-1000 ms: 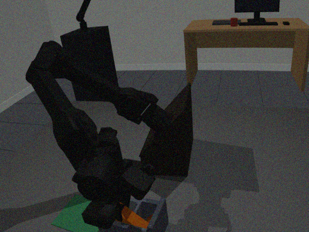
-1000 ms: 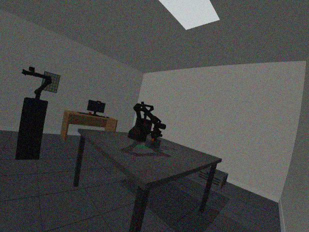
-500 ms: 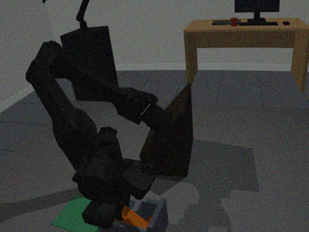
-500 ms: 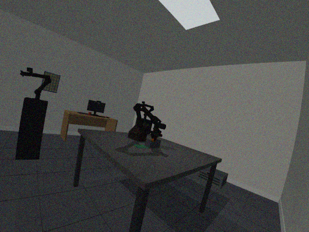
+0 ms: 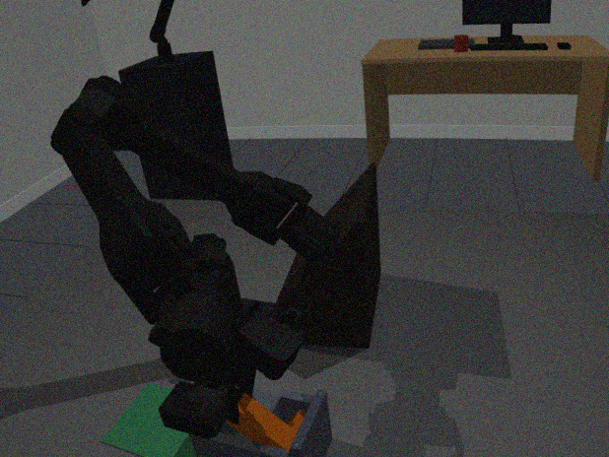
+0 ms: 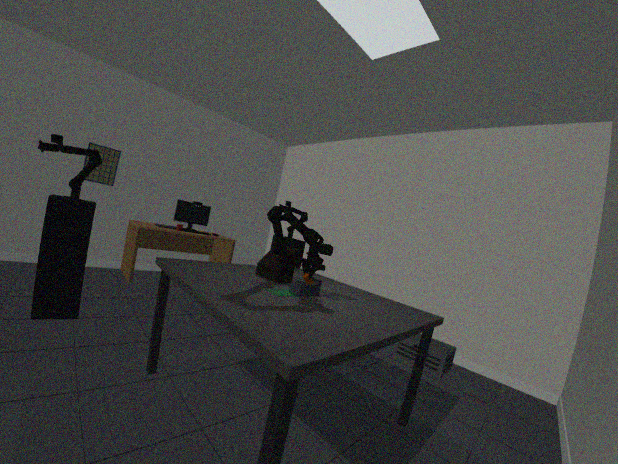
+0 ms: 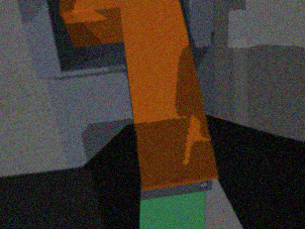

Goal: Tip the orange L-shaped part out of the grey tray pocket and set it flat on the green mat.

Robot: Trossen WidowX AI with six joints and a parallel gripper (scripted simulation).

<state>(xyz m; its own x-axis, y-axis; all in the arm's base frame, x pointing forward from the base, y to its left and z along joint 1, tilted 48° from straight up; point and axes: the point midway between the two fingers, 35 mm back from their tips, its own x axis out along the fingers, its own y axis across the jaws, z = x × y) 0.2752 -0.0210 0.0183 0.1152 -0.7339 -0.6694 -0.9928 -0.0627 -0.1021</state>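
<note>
The green mat is 14 cm to the right of my gripper tip, 10 cm below it and 2 cm behind it. From my gripper tip the other things lie so: orange L-shaped part: 3 cm to the left, 3 cm below, 1 cm behind.
</note>
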